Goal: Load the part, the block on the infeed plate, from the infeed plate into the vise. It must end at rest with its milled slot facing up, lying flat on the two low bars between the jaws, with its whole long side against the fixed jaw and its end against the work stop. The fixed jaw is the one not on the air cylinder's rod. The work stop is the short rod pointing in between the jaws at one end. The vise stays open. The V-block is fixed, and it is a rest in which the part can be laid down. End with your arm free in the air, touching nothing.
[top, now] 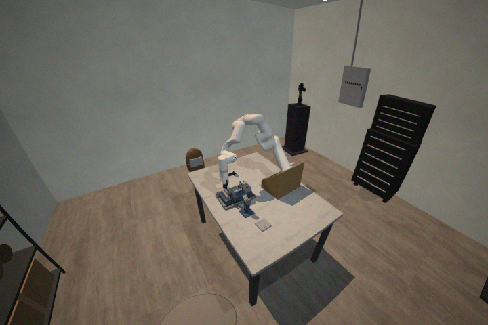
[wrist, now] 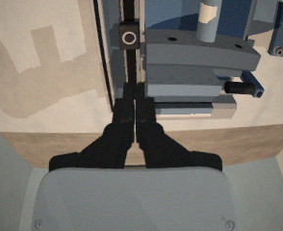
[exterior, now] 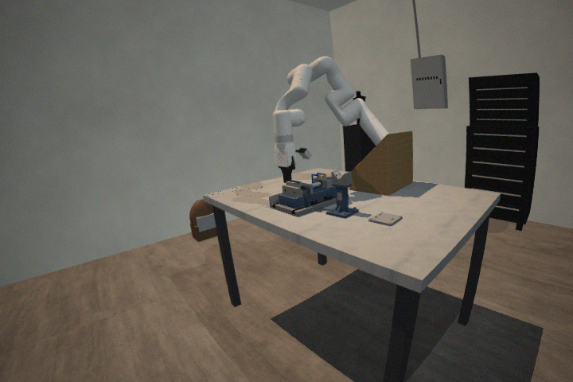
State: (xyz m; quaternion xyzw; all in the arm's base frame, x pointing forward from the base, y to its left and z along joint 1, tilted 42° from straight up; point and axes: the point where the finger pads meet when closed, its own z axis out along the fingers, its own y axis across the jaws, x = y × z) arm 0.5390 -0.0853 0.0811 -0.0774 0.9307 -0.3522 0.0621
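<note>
The moving jaw lies 40 mm behind my hand, 60 mm to the left of it and 40 mm below it. The rest, counted from my hand: air cylinder rod 90 mm behind, 50 mm to the left, 40 mm below; work stop 10 mm behind, 110 mm to the left, 30 mm below; part 40 mm to the left, 20 mm below.
</note>
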